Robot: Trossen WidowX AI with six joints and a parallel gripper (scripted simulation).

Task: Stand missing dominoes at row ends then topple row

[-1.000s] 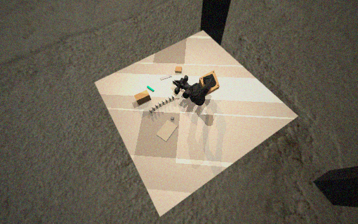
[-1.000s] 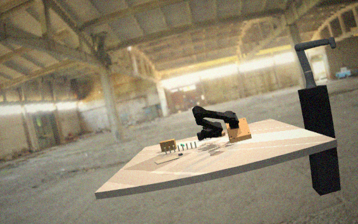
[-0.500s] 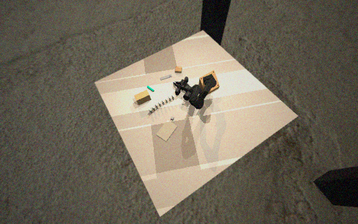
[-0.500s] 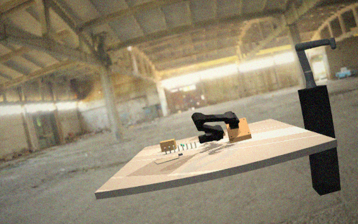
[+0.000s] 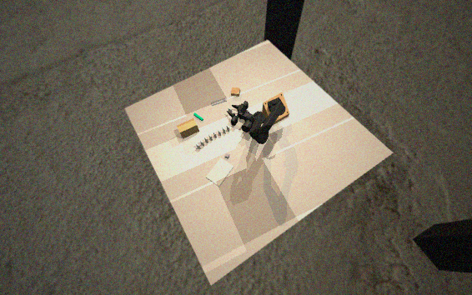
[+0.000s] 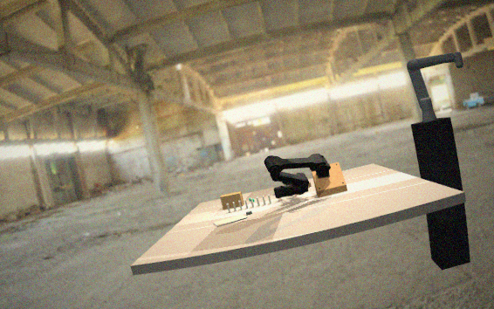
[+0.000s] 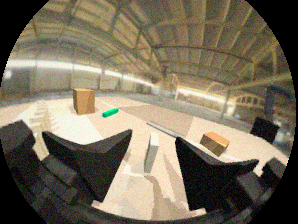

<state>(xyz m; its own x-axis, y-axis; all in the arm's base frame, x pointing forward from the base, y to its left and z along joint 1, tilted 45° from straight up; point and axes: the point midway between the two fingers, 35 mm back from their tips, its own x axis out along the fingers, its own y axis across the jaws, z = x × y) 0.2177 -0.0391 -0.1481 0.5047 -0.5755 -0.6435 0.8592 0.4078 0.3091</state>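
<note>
Right now the grey bar is 13 cm to the right of my gripper tip, 5 cm below it and 3 cm ahead of it. Round my gripper tip: brown box: 31 cm ahead, 1 cm to the left, 1 cm below; then green stick: 21 cm ahead, 7 cm to the right, 4 cm below; then small dark piece: 30 cm to the left, 17 cm ahead, 4 cm below.
</note>
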